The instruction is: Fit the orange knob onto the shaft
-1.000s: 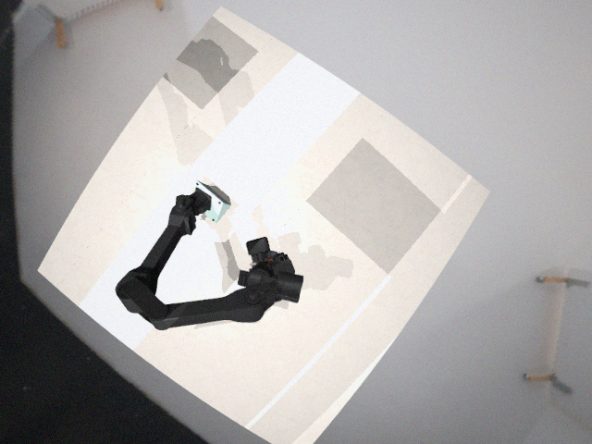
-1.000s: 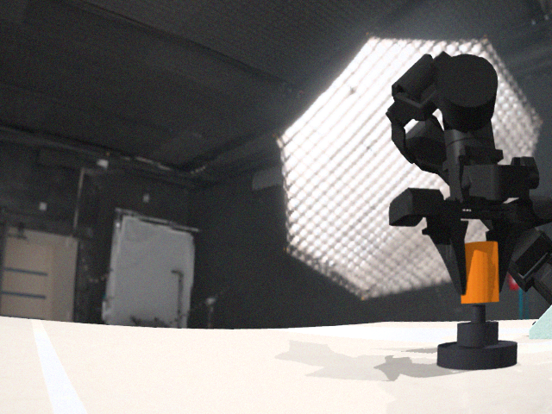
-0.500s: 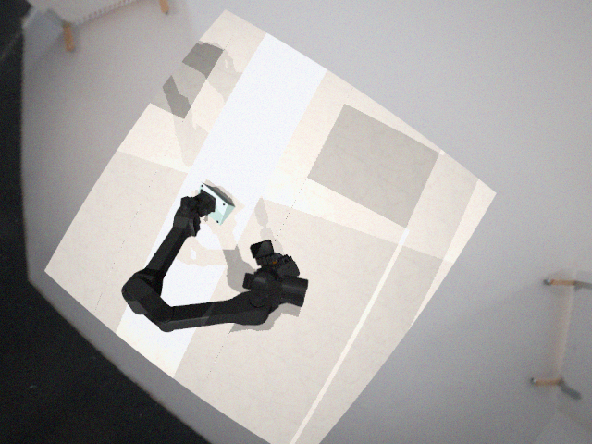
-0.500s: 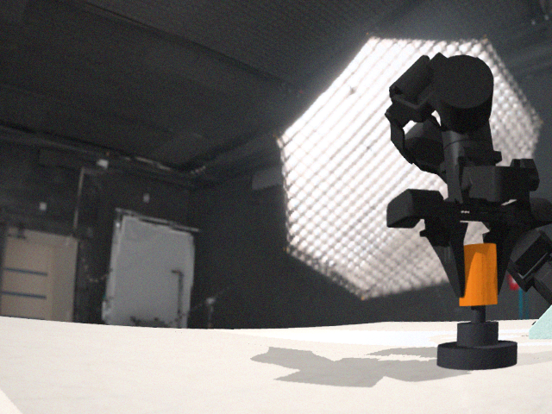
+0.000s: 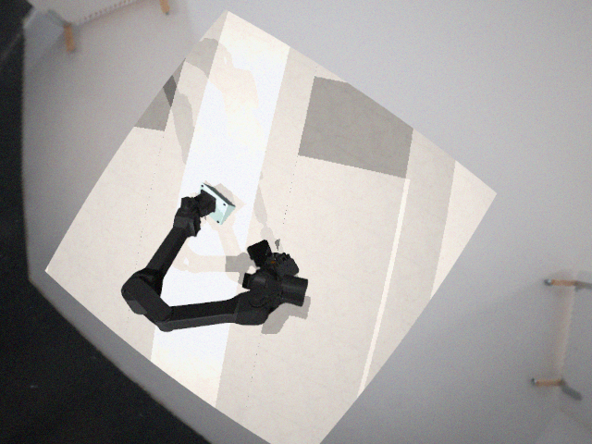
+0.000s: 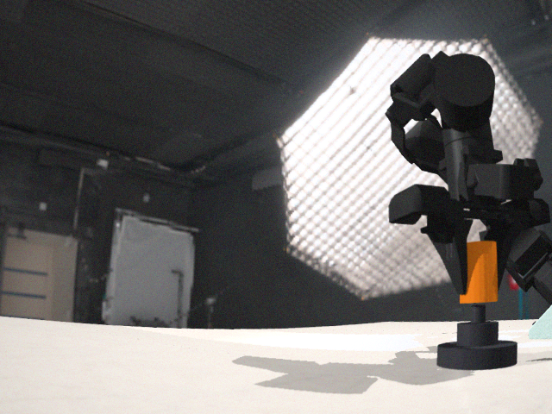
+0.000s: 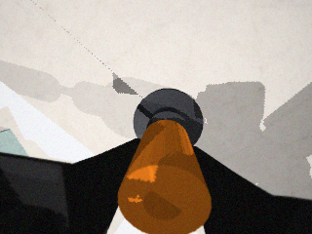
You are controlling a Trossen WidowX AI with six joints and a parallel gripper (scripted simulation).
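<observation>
Right now my gripper tip is 20 mm below the orange knob. Also, from my gripper tip: round pedestal (40 mm below).
</observation>
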